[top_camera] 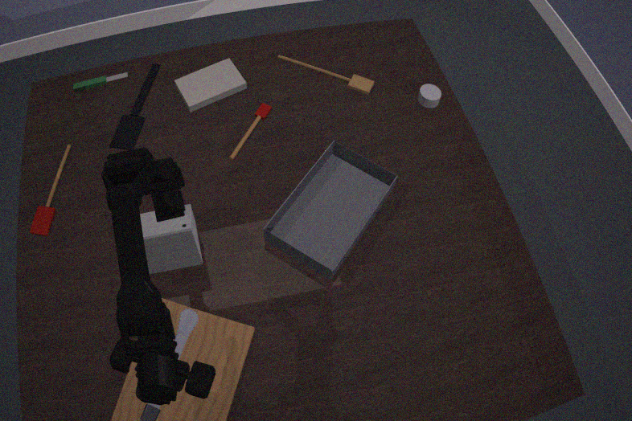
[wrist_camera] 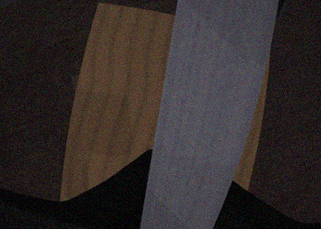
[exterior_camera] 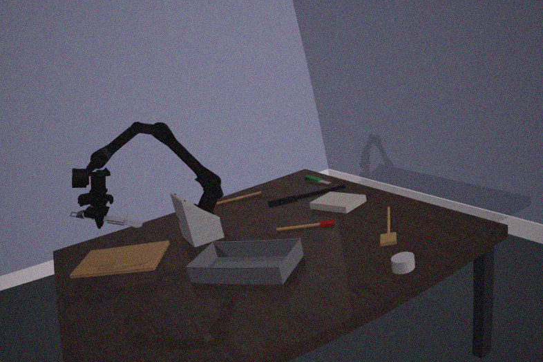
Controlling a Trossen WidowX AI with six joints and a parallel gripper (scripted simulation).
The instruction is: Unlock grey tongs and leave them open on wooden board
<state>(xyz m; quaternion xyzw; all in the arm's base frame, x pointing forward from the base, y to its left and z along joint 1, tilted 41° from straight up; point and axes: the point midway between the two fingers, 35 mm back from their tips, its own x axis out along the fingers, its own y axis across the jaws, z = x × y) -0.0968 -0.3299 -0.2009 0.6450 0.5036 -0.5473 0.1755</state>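
My gripper tip is 14 cm above the wooden board, 3 cm to the right of it and 1 cm short of it. Round my gripper tip: grey roasting tin 47 cm ahead, 33 cm to the left, 12 cm below; black spatula 82 cm to the left, 14 cm below, 6 cm ahead; white slab 83 cm to the left, 29 cm ahead, 13 cm below.
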